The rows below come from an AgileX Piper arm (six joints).
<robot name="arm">
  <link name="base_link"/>
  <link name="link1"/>
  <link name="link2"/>
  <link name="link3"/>
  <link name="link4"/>
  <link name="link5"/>
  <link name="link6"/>
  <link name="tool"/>
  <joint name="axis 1" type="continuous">
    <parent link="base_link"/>
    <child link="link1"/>
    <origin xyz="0 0 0.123"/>
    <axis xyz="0 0 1"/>
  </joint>
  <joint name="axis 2" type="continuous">
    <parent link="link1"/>
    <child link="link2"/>
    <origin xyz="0 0 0" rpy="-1.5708 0 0"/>
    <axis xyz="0 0 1"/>
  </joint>
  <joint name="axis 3" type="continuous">
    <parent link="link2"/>
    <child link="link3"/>
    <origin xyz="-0.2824 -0.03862 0"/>
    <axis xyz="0 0 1"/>
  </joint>
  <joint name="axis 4" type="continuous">
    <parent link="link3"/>
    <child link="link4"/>
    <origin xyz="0.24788 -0.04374 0" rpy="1.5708 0 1.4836"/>
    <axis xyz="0 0 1"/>
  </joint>
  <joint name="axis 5" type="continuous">
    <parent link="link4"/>
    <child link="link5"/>
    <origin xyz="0 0 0" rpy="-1.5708 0 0"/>
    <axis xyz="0 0 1"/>
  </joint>
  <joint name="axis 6" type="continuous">
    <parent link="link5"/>
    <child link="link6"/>
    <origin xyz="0 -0.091 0" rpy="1.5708 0 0"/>
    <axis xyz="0 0 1"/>
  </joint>
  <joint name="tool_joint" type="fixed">
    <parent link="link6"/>
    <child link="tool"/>
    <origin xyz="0 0 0"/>
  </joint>
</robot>
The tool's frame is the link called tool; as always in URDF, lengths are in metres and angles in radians. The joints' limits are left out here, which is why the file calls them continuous.
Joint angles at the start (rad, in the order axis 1, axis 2, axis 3, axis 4, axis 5, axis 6):
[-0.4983, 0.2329, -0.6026, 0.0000, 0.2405, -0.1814]
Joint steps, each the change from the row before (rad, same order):
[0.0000, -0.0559, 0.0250, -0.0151, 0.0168, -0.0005]
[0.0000, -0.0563, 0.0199, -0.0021, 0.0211, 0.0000]
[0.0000, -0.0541, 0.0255, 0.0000, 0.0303, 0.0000]
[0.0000, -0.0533, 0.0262, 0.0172, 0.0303, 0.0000]
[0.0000, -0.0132, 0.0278, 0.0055, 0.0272, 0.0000]
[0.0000, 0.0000, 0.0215, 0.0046, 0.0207, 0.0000]
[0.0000, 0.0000, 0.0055, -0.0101, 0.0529, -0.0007]
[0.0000, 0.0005, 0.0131, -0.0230, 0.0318, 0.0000]
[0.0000, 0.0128, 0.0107, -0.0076, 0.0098, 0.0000]
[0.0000, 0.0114, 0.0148, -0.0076, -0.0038, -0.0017]
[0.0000, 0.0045, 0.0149, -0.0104, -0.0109, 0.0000]
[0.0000, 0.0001, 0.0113, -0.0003, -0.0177, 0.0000]
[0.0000, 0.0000, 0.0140, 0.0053, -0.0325, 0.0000]
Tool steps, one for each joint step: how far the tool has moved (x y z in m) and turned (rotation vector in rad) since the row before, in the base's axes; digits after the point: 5 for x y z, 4 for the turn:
[-0.00872, 0.00435, -0.00717, -0.0189, -0.0058, -0.0071]
[-0.00879, 0.00469, -0.00645, -0.0088, -0.0126, -0.0013]
[-0.00678, 0.00363, -0.00933, 0.0010, 0.0014, -0.0004]
[-0.00569, 0.00364, -0.00983, 0.0144, -0.0042, 0.0090]
[0.00232, -0.00106, -0.01034, 0.0240, 0.0345, 0.0030]
[0.00352, -0.00173, -0.00811, 0.0235, 0.0352, 0.0026]
[0.00114, -0.00102, -0.00639, 0.0196, 0.0558, -0.0051]
[0.00158, -0.00194, -0.00676, 0.0044, 0.0493, -0.0120]
[0.00332, -0.00219, -0.00429, 0.0102, 0.0324, -0.0040]
[0.00346, -0.00223, -0.00435, 0.0033, 0.0238, -0.0035]
[0.00224, -0.00166, -0.00365, -0.0043, 0.0120, -0.0042]
[0.00133, -0.00066, -0.00186, -0.0036, -0.0052, 0.0006]
[0.00170, -0.00056, -0.00138, -0.0052, -0.0182, 0.0036]

